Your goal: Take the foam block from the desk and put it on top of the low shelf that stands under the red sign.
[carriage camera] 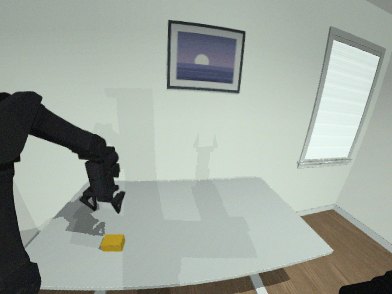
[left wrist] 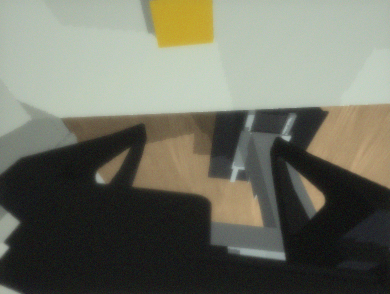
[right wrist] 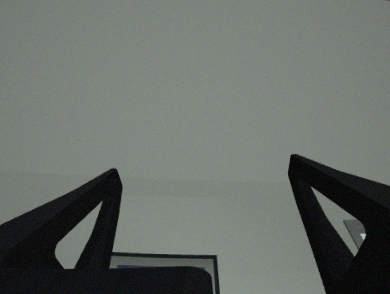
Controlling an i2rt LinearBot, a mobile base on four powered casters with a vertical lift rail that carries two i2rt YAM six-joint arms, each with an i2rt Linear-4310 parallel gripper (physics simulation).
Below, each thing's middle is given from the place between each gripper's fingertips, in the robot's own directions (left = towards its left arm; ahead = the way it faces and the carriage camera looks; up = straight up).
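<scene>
Framed sunset picture (carriage camera: pixel 203 57) seen: far ahead of my right hand, far to the left of it, far above it.
Framed sunset picture again: my left hand far short of it, far to the left of it, far below it.
</scene>
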